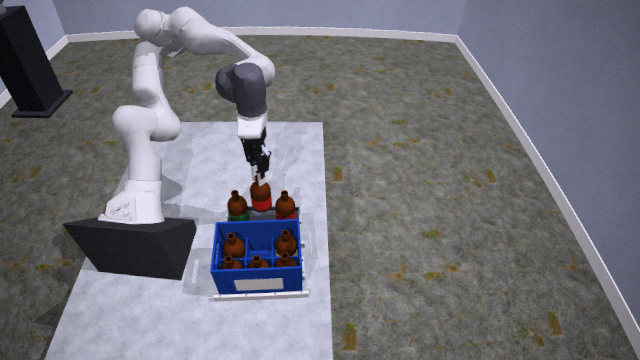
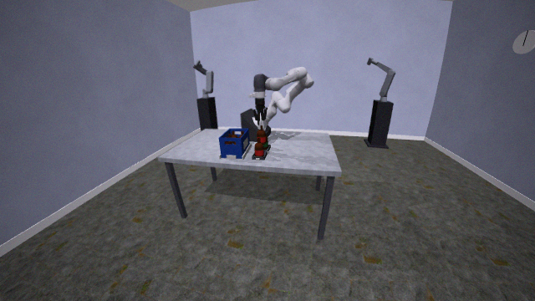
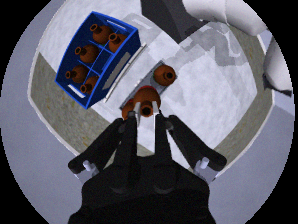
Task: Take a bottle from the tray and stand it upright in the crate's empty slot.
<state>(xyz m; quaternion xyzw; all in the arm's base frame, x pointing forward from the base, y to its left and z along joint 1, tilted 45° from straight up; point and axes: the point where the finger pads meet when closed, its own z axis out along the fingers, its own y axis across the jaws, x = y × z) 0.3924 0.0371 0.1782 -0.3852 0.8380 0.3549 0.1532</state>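
My hand is 90 mm above the bottle. The rest, counted from my hand: dark tray: 240 mm below; then crate: 20 mm ahead, 230 mm to the right, 170 mm below.
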